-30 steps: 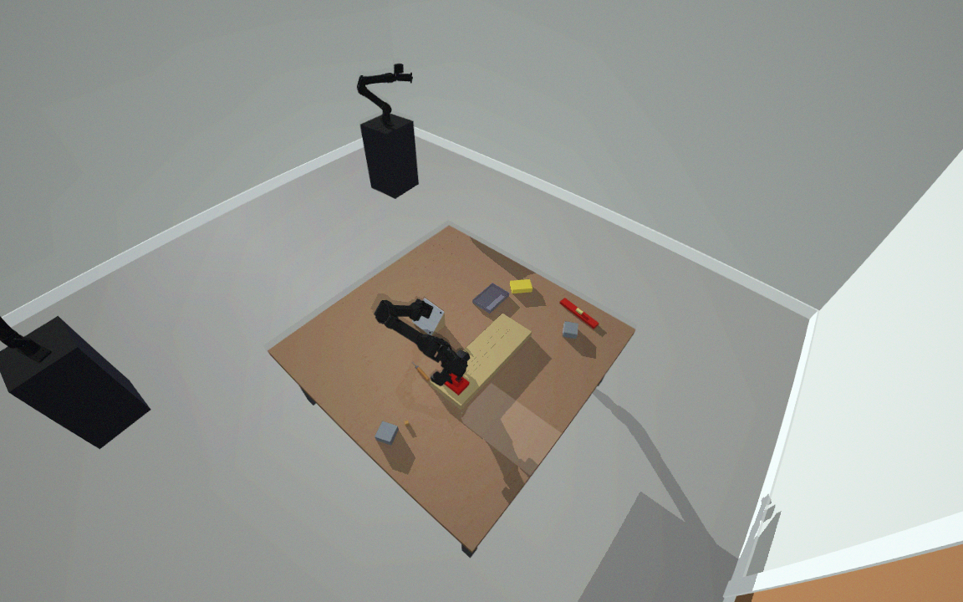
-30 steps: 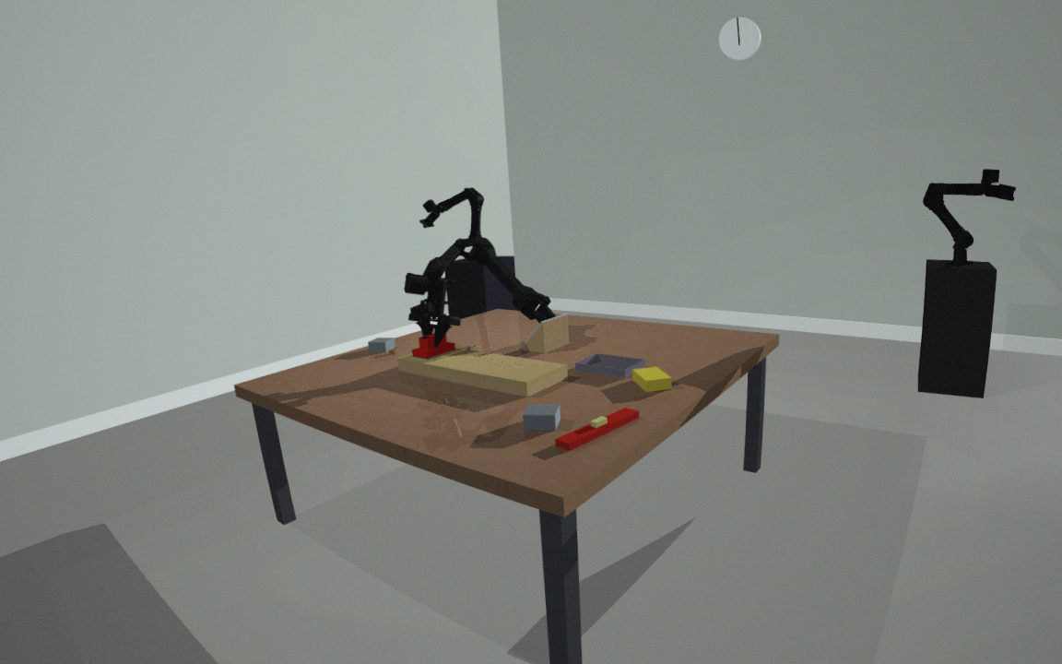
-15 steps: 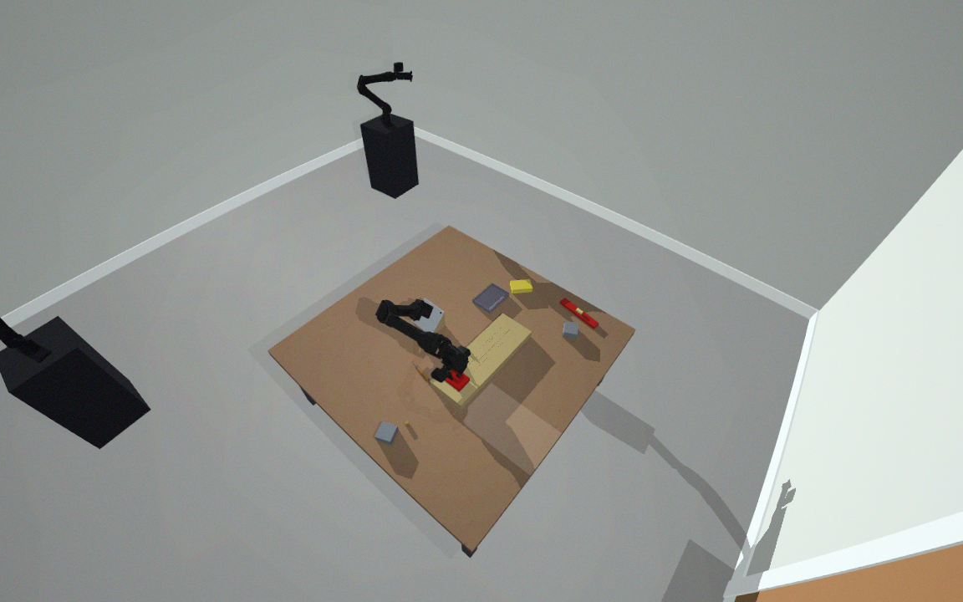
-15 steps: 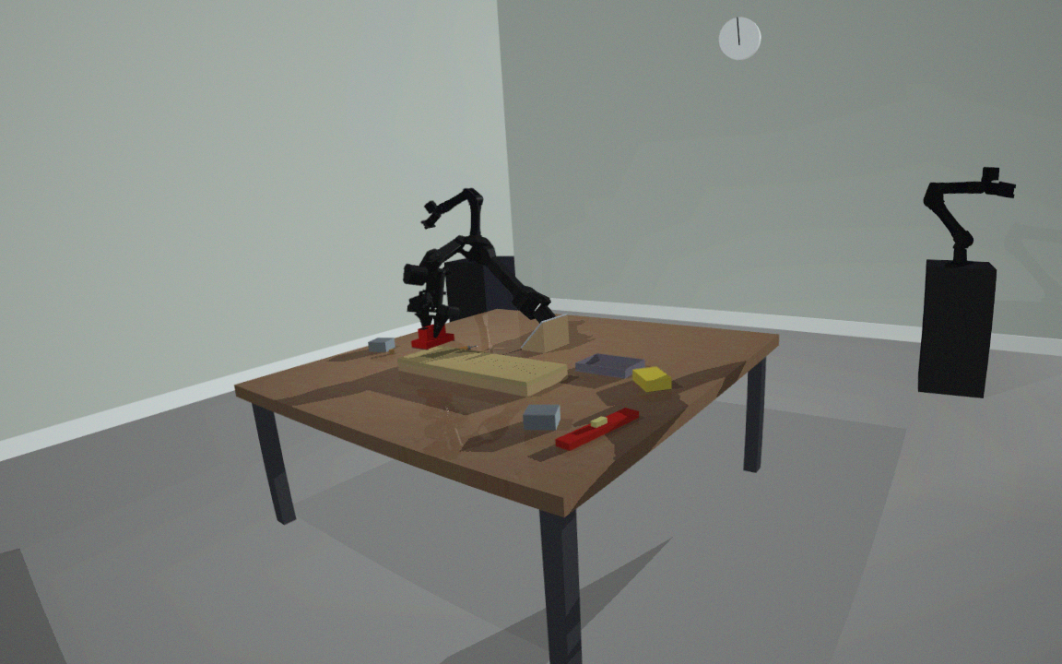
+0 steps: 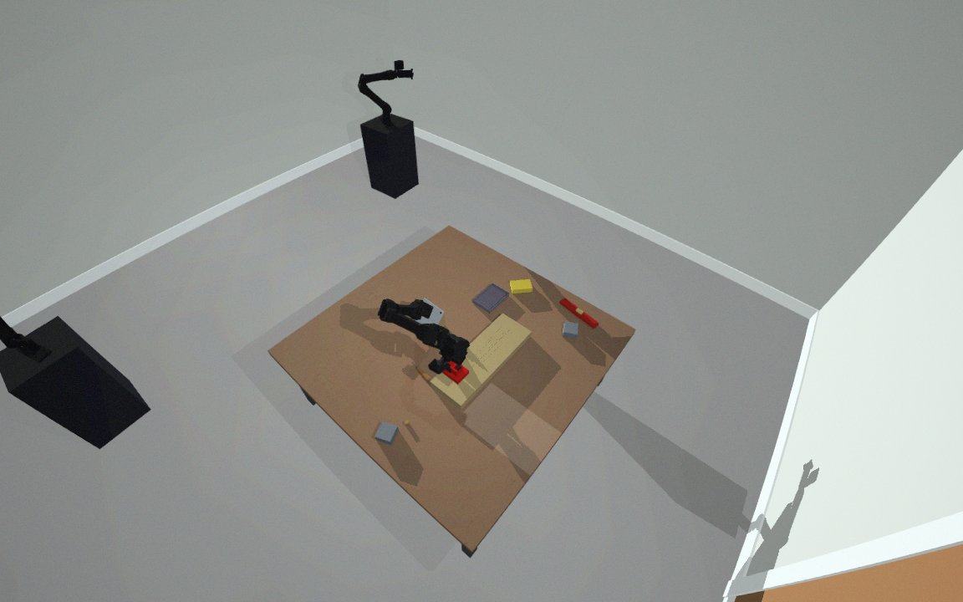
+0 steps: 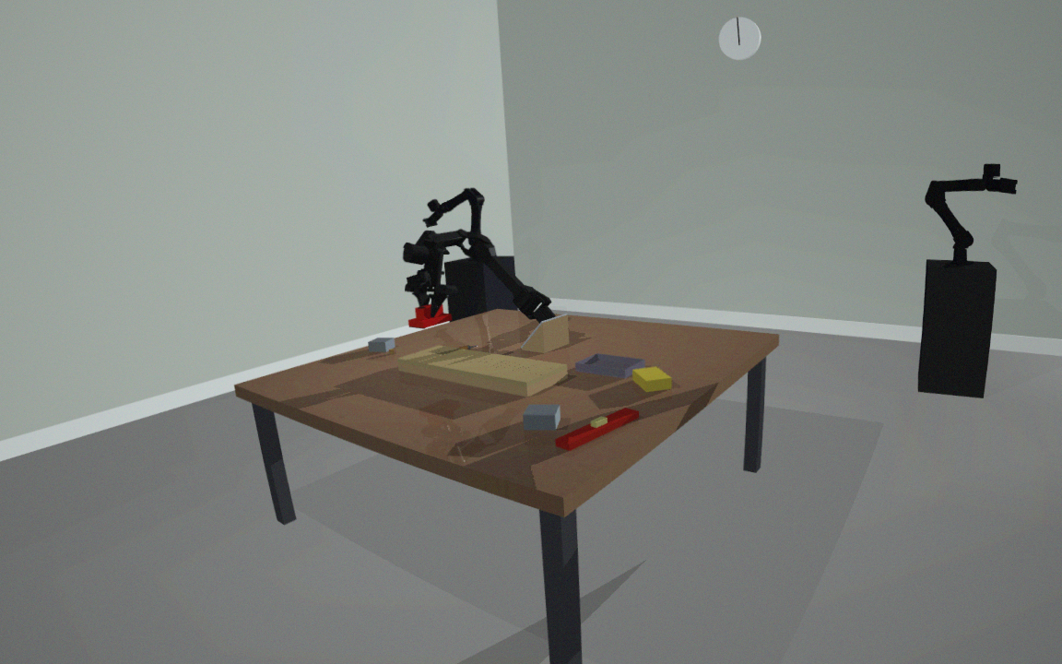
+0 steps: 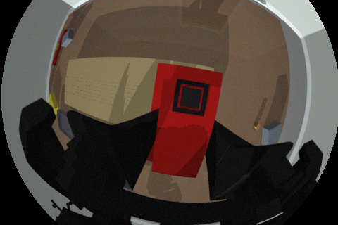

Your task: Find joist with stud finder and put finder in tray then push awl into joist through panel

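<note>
Right now the grey-purple tray is 54 cm to the left of my gripper tip, 18 cm behind it and 15 cm below it. From my gripper tip the other things lie so: red stud finder: 2 cm above, 1 cm ahead; tiny orange bit: 25 cm to the right, 15 cm below, 6 cm behind; awl: 19 cm behind, 15 cm below, 2 cm to the right.
</note>
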